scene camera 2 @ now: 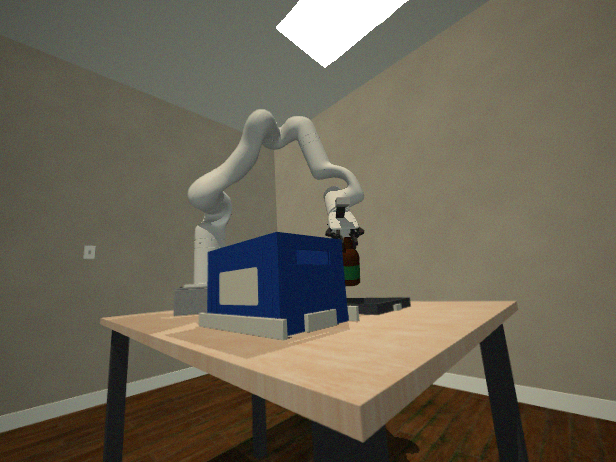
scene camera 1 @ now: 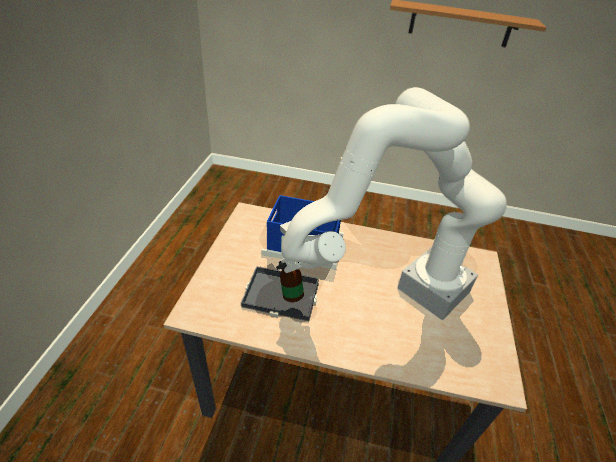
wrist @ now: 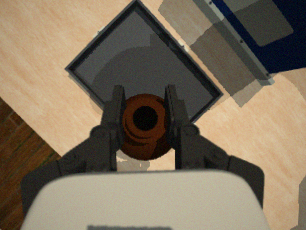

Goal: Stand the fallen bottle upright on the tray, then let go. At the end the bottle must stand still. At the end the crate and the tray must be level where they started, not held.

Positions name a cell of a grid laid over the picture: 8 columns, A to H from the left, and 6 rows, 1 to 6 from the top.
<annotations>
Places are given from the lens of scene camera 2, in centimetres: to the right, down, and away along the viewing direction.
dark tray (scene camera 2: E4): 16, 18, 62
blue crate (scene camera 2: D4): -5, 8, 44
The marked spots on the blue crate and the dark tray are 29 cm apart.
</annotations>
